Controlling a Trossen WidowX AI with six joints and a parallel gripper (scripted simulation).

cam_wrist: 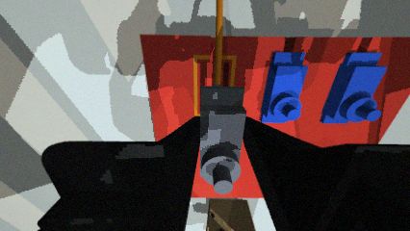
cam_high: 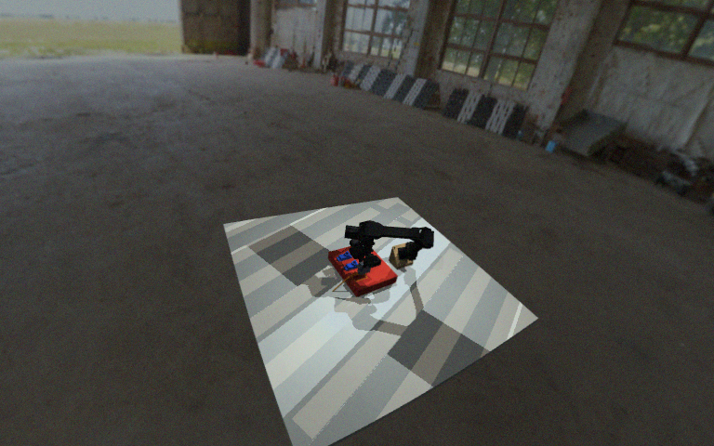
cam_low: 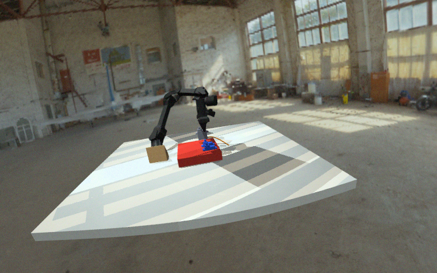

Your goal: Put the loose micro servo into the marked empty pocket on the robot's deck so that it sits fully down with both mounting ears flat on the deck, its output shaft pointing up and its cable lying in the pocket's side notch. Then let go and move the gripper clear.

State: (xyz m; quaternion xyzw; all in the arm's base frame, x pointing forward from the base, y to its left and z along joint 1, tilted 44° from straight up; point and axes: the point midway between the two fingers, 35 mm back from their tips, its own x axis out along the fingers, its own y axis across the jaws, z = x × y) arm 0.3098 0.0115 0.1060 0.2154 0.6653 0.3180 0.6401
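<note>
Now: gripper tip 100 mm above the red deck, 90 mm to the left of it and 90 mm past it.
</note>
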